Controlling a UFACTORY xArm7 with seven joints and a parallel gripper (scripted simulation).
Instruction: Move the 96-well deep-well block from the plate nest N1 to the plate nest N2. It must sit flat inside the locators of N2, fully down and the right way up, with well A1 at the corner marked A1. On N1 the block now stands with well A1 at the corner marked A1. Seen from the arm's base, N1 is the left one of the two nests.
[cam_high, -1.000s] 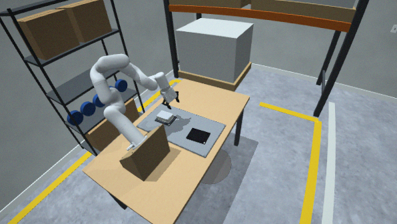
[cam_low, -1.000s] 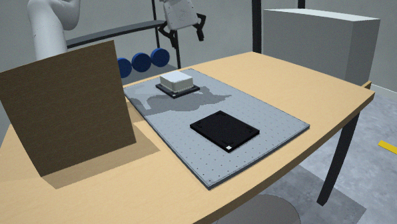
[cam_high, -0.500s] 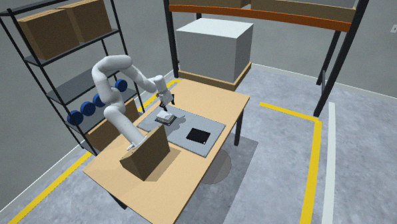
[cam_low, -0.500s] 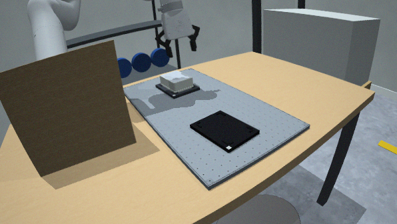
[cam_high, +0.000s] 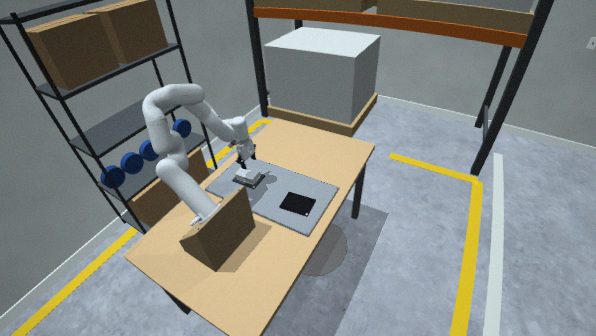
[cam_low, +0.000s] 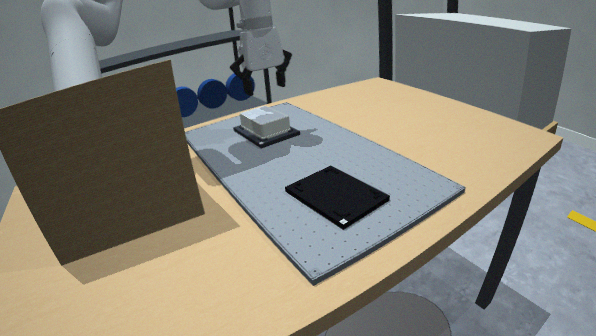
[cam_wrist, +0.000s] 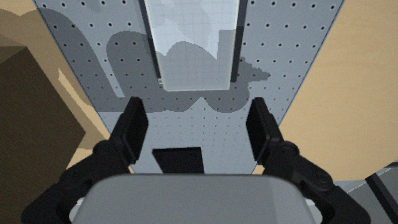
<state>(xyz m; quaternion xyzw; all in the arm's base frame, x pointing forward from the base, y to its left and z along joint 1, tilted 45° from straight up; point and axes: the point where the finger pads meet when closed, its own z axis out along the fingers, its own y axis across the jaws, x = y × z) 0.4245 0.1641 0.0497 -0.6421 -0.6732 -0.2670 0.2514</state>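
The white deep-well block lies 100 mm below my hand and 20 mm to the left of it. Also, from my hand: black nest N2 (340 mm to the right, 130 mm below, 30 mm behind); then nest N1 (130 mm below, 20 mm to the left); then small white corner mark (420 mm to the right, 120 mm below, 70 mm behind).
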